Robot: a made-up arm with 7 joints. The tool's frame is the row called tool.
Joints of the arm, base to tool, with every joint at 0 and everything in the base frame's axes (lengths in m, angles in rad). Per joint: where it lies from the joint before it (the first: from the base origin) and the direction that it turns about. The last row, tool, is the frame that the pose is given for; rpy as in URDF.
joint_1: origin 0.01 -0.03 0.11 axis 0 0.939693 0.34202
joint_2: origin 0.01 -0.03 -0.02 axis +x
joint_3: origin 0 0 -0.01 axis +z
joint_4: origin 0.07 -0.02 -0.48 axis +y
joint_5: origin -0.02 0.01 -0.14 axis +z
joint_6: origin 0.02 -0.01 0 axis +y
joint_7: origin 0.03 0 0 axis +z
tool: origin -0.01 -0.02 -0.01 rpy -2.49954 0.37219 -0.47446
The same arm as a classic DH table. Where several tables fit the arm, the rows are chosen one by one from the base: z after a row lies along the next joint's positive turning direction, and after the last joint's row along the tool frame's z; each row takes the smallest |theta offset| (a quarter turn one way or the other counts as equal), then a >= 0, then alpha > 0; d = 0 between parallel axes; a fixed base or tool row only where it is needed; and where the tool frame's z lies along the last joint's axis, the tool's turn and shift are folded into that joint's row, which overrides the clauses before.
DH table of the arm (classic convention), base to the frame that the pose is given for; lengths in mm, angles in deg. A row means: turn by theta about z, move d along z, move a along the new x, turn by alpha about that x. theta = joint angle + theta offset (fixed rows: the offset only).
base (fixed): a 10, alpha -70, d 120.9, theta offset 0
joint_1: a 8.5, alpha 90, d -67, theta offset 90
joint_2: a 0, alpha -90, d 10, theta offset 70
joint_3: a 70, alpha -90, d -490, theta offset -90
joint_4: a -20, alpha 90, d -10, theta offset 0
joint_5: a 20, alpha -90, d -140, theta offset 0
joint_6: a 30, alpha 90, d -10, theta offset 0
joint_7: a -9.6, alpha -138.25, d -32.6, theta offset -1.25
tool (fixed): a 0, alpha 0, d -30.4, theta offset 33.1

